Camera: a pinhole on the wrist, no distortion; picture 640 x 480 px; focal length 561.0 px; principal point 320.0 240.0 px. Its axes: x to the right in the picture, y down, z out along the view. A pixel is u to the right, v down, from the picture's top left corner.
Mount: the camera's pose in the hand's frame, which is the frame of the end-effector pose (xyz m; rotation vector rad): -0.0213 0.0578 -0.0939 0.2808 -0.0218 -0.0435
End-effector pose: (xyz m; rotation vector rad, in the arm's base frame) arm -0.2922 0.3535 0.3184 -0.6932 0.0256 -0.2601
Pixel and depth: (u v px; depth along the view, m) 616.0 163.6 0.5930
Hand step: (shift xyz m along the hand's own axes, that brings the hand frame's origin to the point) 0.2716 -0.1981 0.4582
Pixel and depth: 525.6 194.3 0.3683
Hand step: 0.1022 -0.0791 0.2536
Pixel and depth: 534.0 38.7 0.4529
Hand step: 0.1323 -0.2314 0.2987
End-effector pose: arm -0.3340 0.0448 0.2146 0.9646 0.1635 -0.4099
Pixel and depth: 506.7 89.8 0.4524
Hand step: 0.1118 -0.1905 0.3094
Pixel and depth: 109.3 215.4 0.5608
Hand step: -0.2481 -0.1112 0.4347
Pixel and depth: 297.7 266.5 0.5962
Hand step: -0.0603 -0.0790 0.4863
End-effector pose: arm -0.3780 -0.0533 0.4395 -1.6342 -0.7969 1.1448
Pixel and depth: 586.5 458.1 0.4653
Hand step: 0.1939 0.0926 0.4067
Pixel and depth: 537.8 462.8 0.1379
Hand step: 0.0306 0.0698 0.0546
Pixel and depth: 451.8 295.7 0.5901
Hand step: 0.1032 -0.0555 0.4914
